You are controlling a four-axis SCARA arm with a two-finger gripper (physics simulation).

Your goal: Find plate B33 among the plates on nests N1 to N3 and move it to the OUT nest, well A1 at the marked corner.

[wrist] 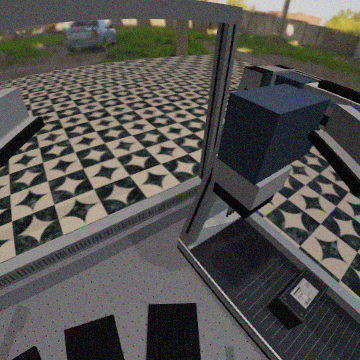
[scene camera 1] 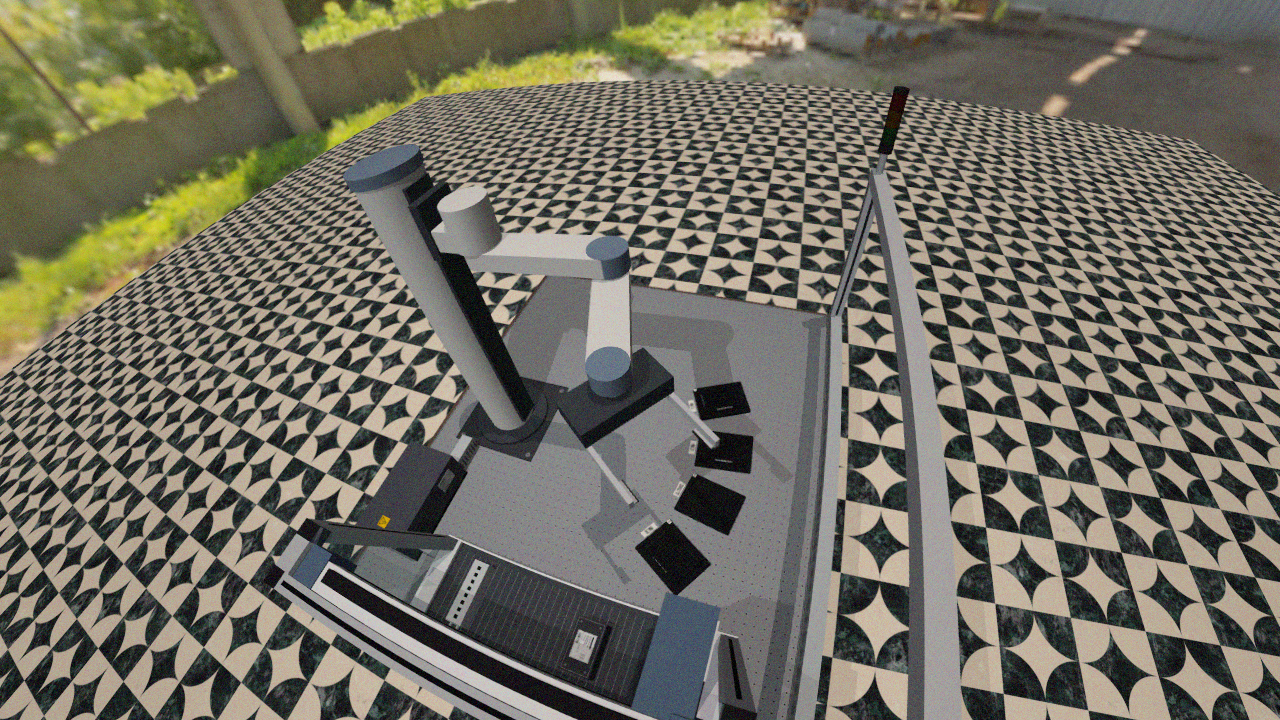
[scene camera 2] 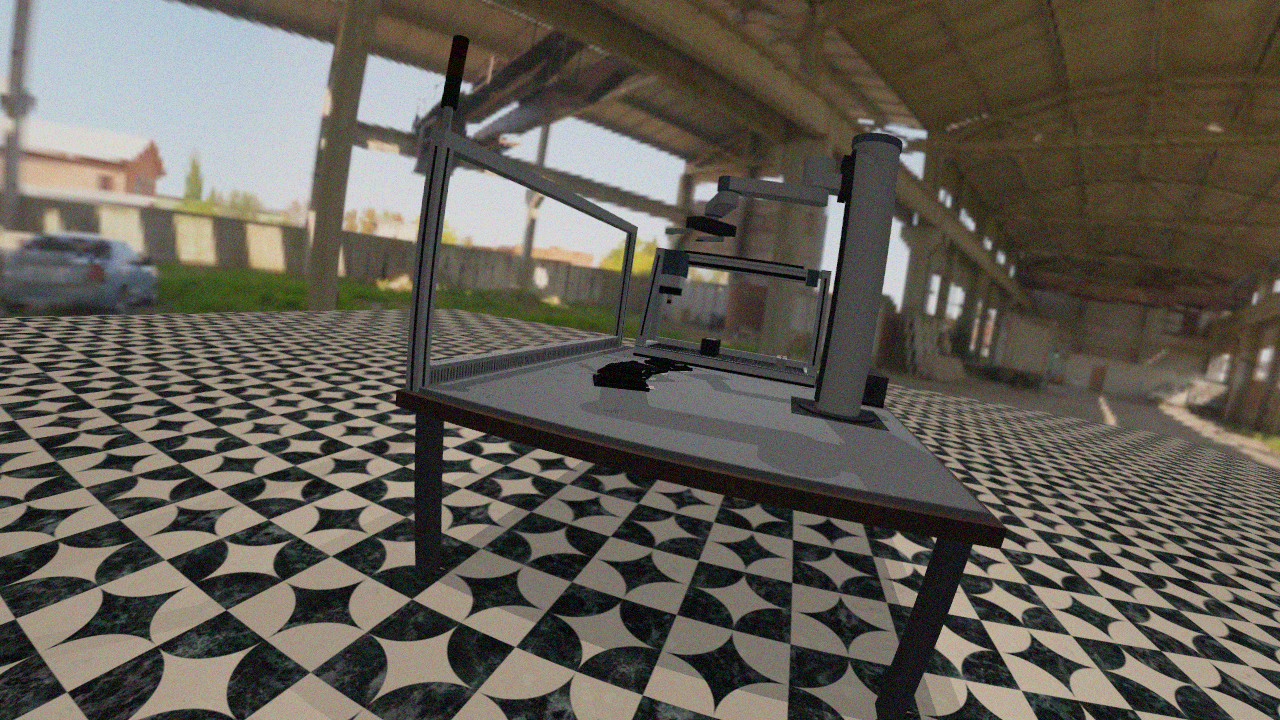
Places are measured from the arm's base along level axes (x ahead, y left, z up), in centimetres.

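Pixels of known places: gripper, fingertip midpoint: (wrist: 177, 107) (scene camera 1: 676, 473) (scene camera 2: 682, 235); arm's base at its link origin: (scene camera 1: 513, 414) (scene camera 2: 835, 415).
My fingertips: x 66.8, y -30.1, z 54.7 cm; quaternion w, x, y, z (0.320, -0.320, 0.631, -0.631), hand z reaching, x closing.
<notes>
Ahead of a thing's pixels: the offset from my fingertips to its top centre. "spot": to the spot under its first point.
Several black rectangular plates or nests lie in an arc on the table: one nearest the gantry @[dx -2.0, dy +0.3, dz -50.8 cm] (scene camera 1: 671, 557) (wrist: 173, 331), one beside it @[dx +4.1, dy +17.3, dz -51.7 cm] (scene camera 1: 709, 503) (wrist: 95, 338), one further along (scene camera 1: 725, 453), and one at the far end @[spot: dx +0.1, dy +51.5, dz -51.4 cm] (scene camera 1: 721, 400). White tags stand at their inner edges in scene camera 1, too small to read. Which is plate B33, which is the OUT nest and where the marked corner lies cannot be told. My gripper (scene camera 1: 672, 469) (scene camera 2: 692, 234) (wrist: 177, 107) is open and empty, its long fingers spread wide, high above the table on the inner side of the arc.
A gantry device with a blue head @[spot: dx +6.8, dy -23.9, dz -4.7 cm] (scene camera 1: 677, 653) (wrist: 275, 132) stands at one table end; a black box with a white label @[spot: dx -13.8, dy -27.3, dz -41.4 cm] (scene camera 1: 583, 645) (wrist: 300, 297) sits on its deck. A tall frame (scene camera 2: 429, 259) lines one table edge. A dark box @[spot: dx -76.7, dy -8.3, dz -42.0 cm] (scene camera 1: 411, 488) stands near the arm's column (scene camera 1: 438, 295).
</notes>
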